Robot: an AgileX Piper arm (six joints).
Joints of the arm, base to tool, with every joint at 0 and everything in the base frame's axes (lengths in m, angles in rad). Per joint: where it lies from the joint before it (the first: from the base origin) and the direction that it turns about. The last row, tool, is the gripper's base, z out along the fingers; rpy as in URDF.
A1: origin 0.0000 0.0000 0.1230 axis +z
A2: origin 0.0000 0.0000 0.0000 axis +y
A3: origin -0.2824 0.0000 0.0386 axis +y
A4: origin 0.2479 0.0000 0.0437 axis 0.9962 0 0.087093
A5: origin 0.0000 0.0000 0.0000 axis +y
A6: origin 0.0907 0.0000 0.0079 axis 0.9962 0 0.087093
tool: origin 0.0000 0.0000 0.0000 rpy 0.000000 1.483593 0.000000
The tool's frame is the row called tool.
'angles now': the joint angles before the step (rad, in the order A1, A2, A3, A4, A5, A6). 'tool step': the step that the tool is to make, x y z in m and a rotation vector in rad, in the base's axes. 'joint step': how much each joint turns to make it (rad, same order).
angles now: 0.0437, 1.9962, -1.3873, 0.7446, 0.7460, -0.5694
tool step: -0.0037, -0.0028, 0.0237, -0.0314, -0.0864, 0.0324
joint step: -0.0036, -0.0585, 0.0002, -0.0160, -0.0096, -0.0432
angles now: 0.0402, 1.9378, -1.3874, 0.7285, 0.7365, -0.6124
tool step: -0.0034, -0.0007, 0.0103, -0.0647, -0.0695, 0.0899
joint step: 0.0016, -0.0280, 0.0001, -0.0294, 0.0034, -0.0943
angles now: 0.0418, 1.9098, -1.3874, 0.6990, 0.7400, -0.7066
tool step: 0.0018, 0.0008, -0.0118, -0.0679, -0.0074, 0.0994
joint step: 0.0047, 0.0294, -0.0066, -0.0370, 0.0141, -0.0892
